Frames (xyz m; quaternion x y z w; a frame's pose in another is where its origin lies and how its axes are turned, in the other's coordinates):
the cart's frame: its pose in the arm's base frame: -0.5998 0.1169 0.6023 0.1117 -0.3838 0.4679 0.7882
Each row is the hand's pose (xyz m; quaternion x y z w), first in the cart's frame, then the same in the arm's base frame.
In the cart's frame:
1: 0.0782 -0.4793 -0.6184 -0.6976 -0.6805 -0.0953 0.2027
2: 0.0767 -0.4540 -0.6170 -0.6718 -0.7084 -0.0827 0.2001
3: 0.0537 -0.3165 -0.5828 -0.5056 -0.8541 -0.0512 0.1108
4: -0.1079 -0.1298 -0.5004 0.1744 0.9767 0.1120 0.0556
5: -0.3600 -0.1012 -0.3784 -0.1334 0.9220 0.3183 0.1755
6: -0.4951 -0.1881 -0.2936 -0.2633 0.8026 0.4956 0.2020
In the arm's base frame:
1: 0.1253 0.2414 0.3248 -0.1722 -0.9300 -0.3240 0.0211
2: 0.1033 0.2533 0.3200 0.1440 0.9403 0.3085 0.0004
3: -0.0331 0.2938 0.3018 -0.0331 0.9466 0.2780 0.1600
4: -0.2713 0.2447 0.2090 -0.3563 0.8176 0.2903 0.3468
5: -0.4234 0.0304 0.1079 -0.6391 0.5614 0.3848 0.3582
6: -0.4304 -0.1497 0.0857 -0.7508 0.3765 0.4738 0.2648

